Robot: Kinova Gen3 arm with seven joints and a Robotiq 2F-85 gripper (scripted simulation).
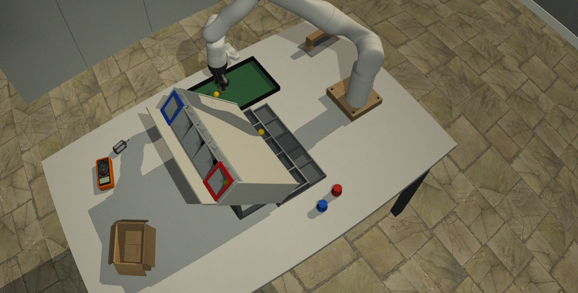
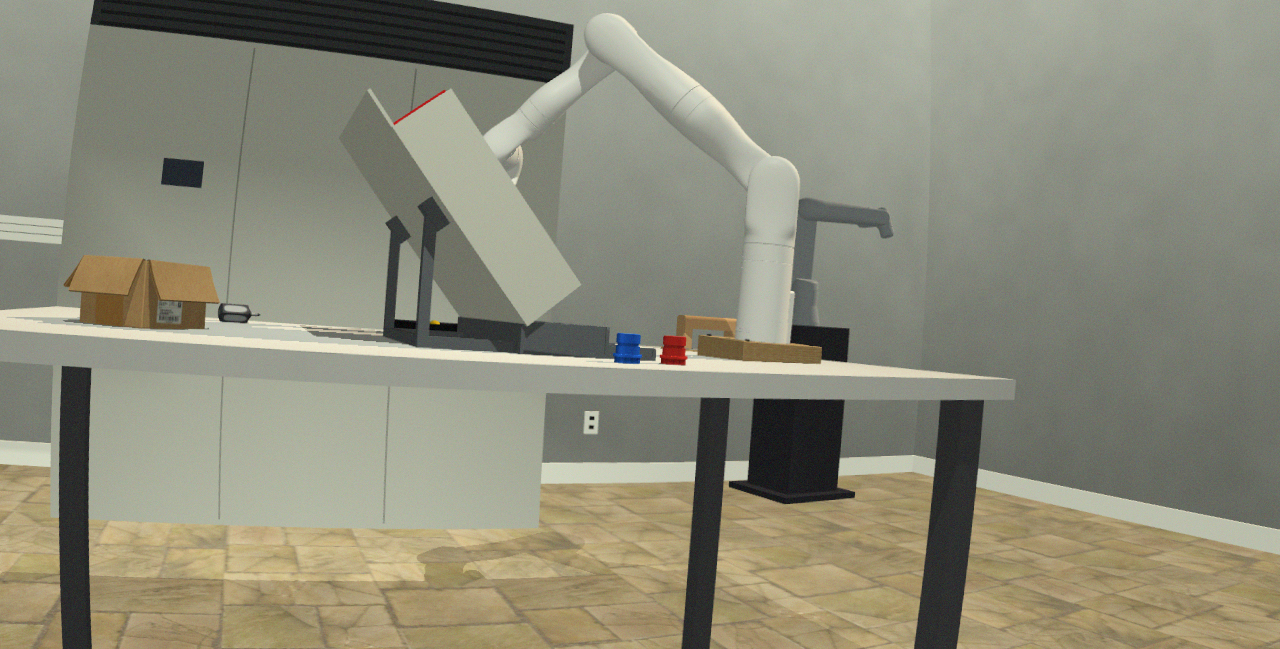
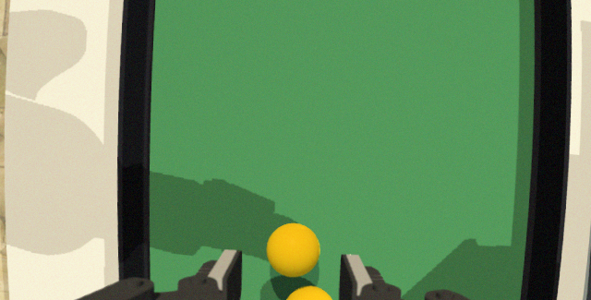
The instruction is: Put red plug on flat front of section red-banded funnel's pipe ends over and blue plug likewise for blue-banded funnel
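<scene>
Now: hand 2 cm past the green marble tray, 2 cm to the right of it and 5 cm above it. Also, from my hand: orange multimeter: 59 cm ahead, 2 cm to the left, 4 cm below; dark object: 47 cm ahead, 5 cm to the right, 4 cm below; beige cover: 14 cm ahead, 34 cm to the left, 15 cm above.
</scene>
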